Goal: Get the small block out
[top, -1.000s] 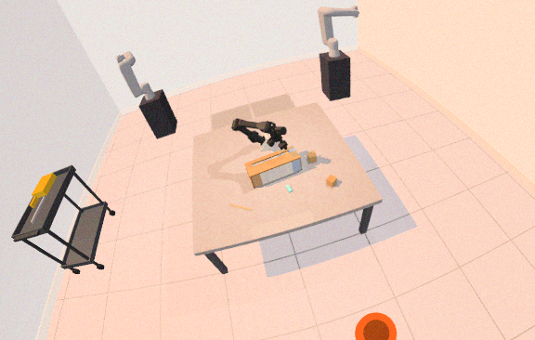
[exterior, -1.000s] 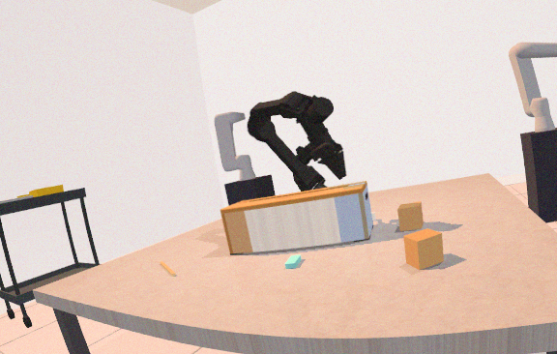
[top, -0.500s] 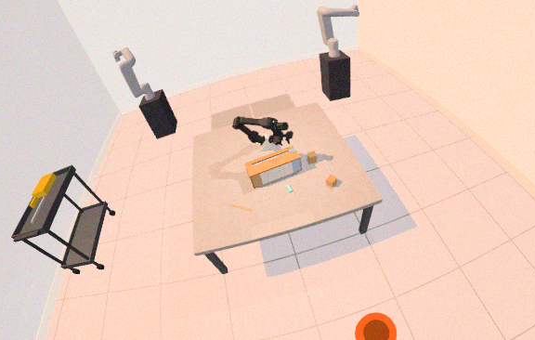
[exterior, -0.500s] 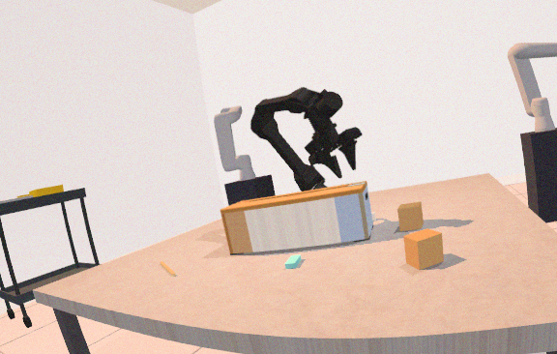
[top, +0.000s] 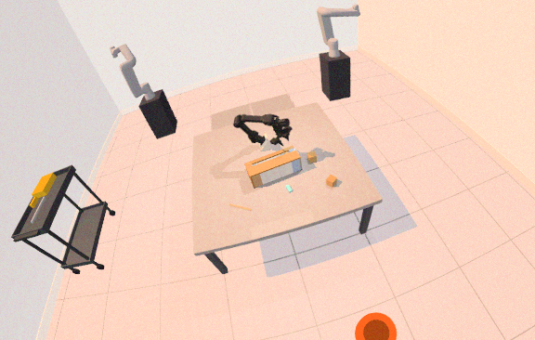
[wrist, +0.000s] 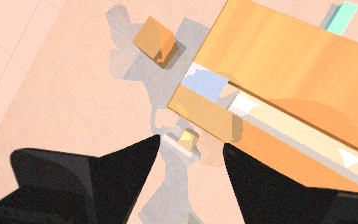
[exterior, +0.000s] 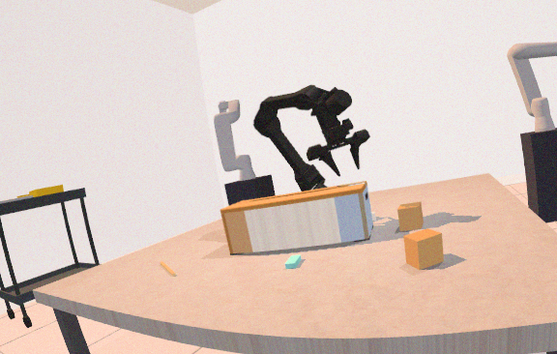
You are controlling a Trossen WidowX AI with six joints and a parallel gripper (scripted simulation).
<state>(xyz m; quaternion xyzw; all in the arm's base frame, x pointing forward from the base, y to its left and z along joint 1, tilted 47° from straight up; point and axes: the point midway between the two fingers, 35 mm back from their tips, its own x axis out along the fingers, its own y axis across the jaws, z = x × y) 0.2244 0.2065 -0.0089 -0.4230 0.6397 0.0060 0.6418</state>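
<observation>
My gripper tip is now 14 cm above the tan block and 4 cm past it. From my gripper tip the other things lie so: long orange box (13 cm to the right, 10 cm below, 7 cm ahead); teal eraser (30 cm ahead, 15 cm below, 7 cm to the right); thin orange stick (43 cm to the right, 34 cm ahead, 16 cm below).
</observation>
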